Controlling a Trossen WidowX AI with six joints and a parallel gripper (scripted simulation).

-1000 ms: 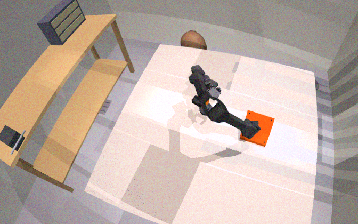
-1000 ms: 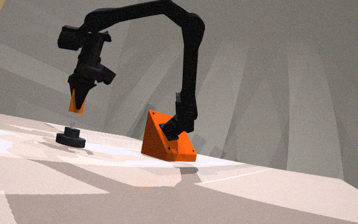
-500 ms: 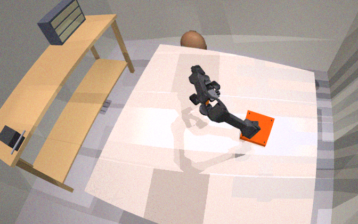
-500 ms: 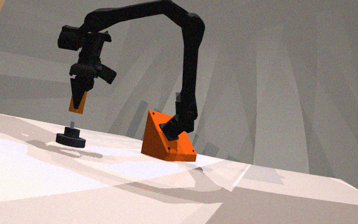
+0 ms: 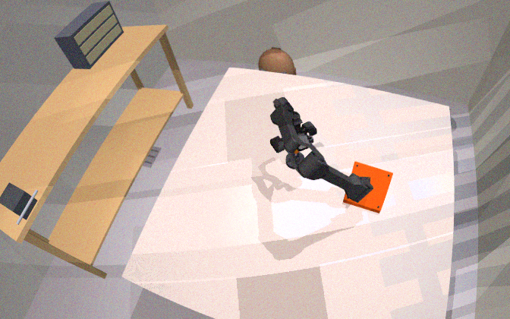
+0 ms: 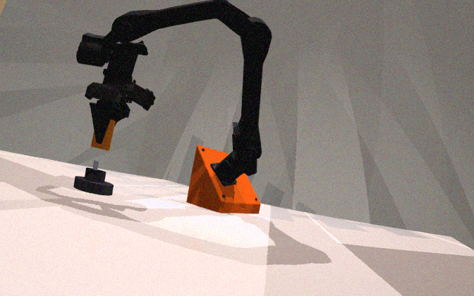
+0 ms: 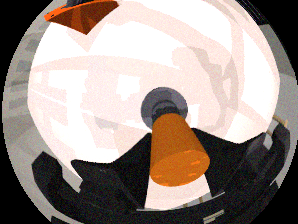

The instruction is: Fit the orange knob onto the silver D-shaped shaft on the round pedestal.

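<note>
My gripper tip is 3 cm below the orange knob. Also, from my gripper tip: round pedestal: 6 cm below.
</note>
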